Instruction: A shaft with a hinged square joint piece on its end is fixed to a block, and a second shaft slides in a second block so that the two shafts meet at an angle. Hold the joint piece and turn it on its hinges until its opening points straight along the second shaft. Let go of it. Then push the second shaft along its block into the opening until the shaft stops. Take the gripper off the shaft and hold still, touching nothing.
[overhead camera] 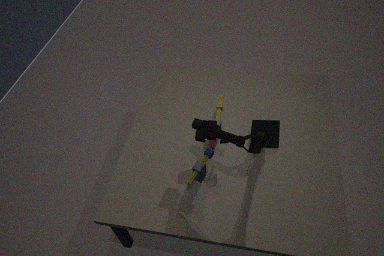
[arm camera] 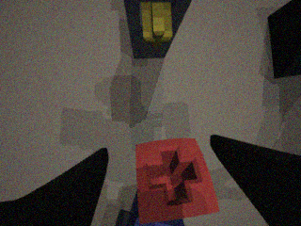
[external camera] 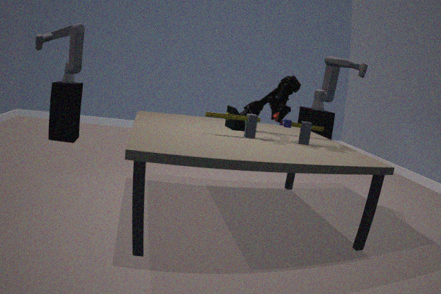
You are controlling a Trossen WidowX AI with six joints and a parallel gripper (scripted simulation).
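My gripper tip is 2 cm to the right of the red square joint piece and 2 cm below it.
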